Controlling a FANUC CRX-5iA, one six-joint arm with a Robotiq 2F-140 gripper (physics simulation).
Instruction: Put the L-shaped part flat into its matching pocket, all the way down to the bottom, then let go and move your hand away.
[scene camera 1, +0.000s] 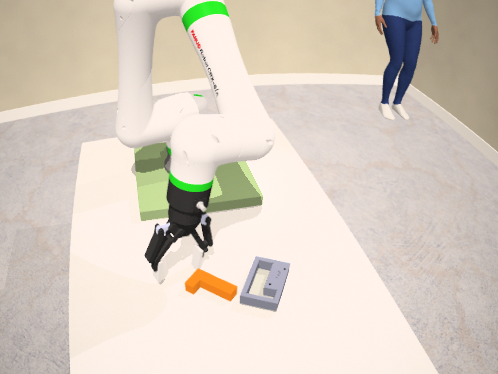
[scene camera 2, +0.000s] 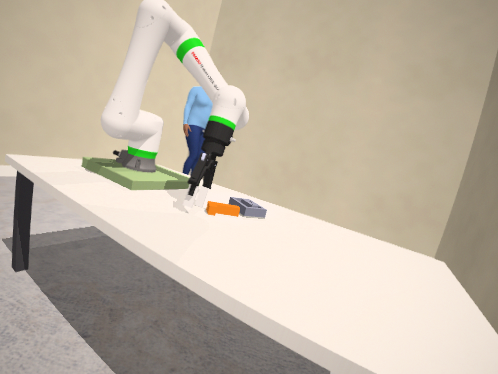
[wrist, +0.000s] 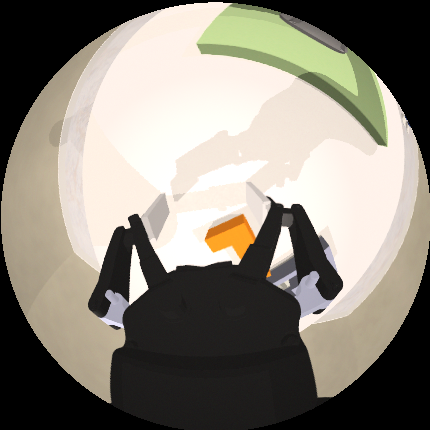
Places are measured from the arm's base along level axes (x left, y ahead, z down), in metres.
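Where they show: gripper, fingertip midpoint: (scene camera 1: 176, 272) (scene camera 2: 193, 206) (wrist: 205, 196); arm's base at its link origin: (scene camera 2: 139, 168).
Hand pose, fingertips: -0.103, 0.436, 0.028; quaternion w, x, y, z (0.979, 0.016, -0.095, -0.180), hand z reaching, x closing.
Each offset is from my fingertips to the centre of the thing, as dx, dy, dz. Level surfaces: height alone.
The orange L-shaped part @(+0.074, +0.072, -0.004) (scene camera 1: 216, 287) (scene camera 2: 223, 209) (wrist: 231, 238) lies flat on the table, outside the pocket, its long arm ending close to the grey tray. The grey tray @(+0.205, +0.087, -0.007) (scene camera 1: 257, 302) (scene camera 2: 255, 212) (wrist: 284, 268) holds the pocket, a recess beside a raised block with small holes; in the wrist view a finger partly hides it. My gripper (scene camera 1: 179, 270) (scene camera 2: 194, 203) (wrist: 205, 196) is open, its pale fingertips low over the table on the robot-base side of the part. One fingertip is close to the part's corner; whether they touch is unclear. The part's far end is hidden in the wrist view.
The green base plate (scene camera 1: 175, 212) (scene camera 2: 150, 184) (wrist: 240, 37) lies behind the gripper, under the robot's base. The white table @(dz +0.011) (scene camera 1: 280, 345) (scene camera 2: 310, 260) carries everything. A person (scene camera 1: 402, 55) (scene camera 2: 196, 112) in blue stands beyond the table.
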